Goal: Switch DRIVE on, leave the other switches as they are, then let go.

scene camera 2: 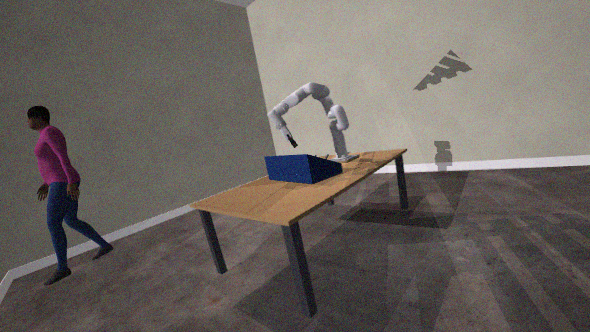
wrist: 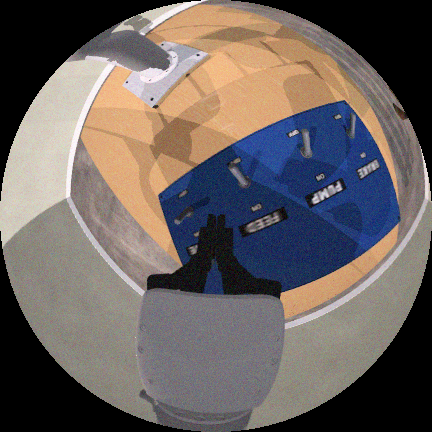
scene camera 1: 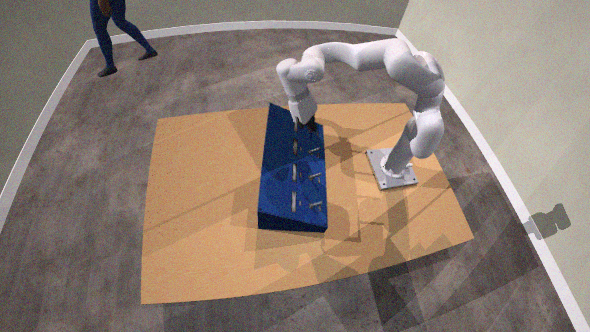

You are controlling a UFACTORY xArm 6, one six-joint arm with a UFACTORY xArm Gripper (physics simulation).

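Places are measured from the arm's base along level axes (x down, y left, z ahead), in centimetres.
Pixels of known places: gripper, fingertip midpoint: (scene camera 2: 296, 146) (wrist: 216, 222) (scene camera 1: 312, 129); arm's base, link origin: (scene camera 2: 342, 157) (wrist: 158, 66) (scene camera 1: 392, 167).
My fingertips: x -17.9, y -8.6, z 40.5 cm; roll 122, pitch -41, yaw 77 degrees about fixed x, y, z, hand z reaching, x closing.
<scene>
For each thing: its top centre in the pictures, then the offset to it from my fingertips. Level surfaces: height alone.
- DRIVE lever, top centre: (wrist: 176, 221) dz -2.5, dx +6.0, dy -8.8 cm
- FEED lever, top centre: (wrist: 237, 176) (scene camera 1: 316, 147) dz -1.8, dx +7.0, dy +3.3 cm
- PUMP lever, top centre: (wrist: 310, 140) (scene camera 1: 316, 172) dz +0.1, dx +7.0, dy +15.1 cm
- BRAKE lever, top centre: (wrist: 357, 122) (scene camera 1: 317, 201) dz +2.1, dx +7.0, dy +26.9 cm
- wooden table, surface height: dx +20.0 cm
The blue sloped switch panel (scene camera 1: 277, 150) (scene camera 2: 290, 168) (wrist: 325, 245) stands on the table. In the wrist view, the DRIVE lever (wrist: 184, 215) leans away from its OFF label, toward the ON side; its name label (wrist: 192, 249) is mostly covered by the fingers. The FEED lever (wrist: 239, 175) (scene camera 1: 314, 150), PUMP lever (wrist: 306, 144) (scene camera 1: 315, 176) and BRAKE lever (wrist: 352, 126) (scene camera 1: 315, 205) lean toward OFF. My gripper (wrist: 216, 222) (scene camera 1: 312, 128) (scene camera 2: 294, 145) is shut and empty, raised above the panel beside the DRIVE lever, apart from it. Scene camera 1 does not clearly show the DRIVE lever.
The wooden table (scene camera 1: 200, 200) (scene camera 2: 240, 206) (wrist: 235, 110) carries the panel and the arm's base plate (scene camera 1: 377, 172) (wrist: 150, 95). The FEED lever is the nearest neighbour to DRIVE. A person (scene camera 1: 102, 40) (scene camera 2: 51, 152) in a pink top and blue trousers is on the floor beyond the table.
</scene>
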